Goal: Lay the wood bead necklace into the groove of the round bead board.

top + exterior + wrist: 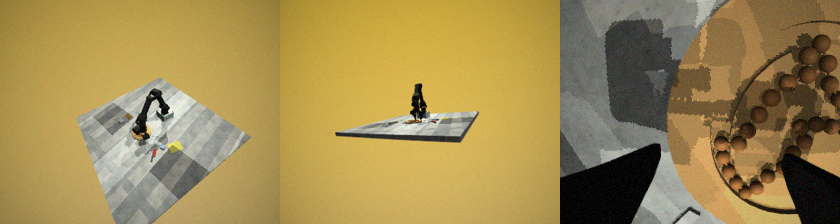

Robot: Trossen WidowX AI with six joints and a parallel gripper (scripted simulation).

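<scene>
Right now the round bead board is 60 mm to the right of my gripper tip, 10 mm below it and 10 mm ahead of it. Also, from my gripper tip: thin grey stick 120 mm behind, 60 mm to the left, 20 mm below; then red-handled tool 210 mm to the left, 10 mm below; then small blue block 180 mm to the left, 100 mm behind, 10 mm below.
</scene>
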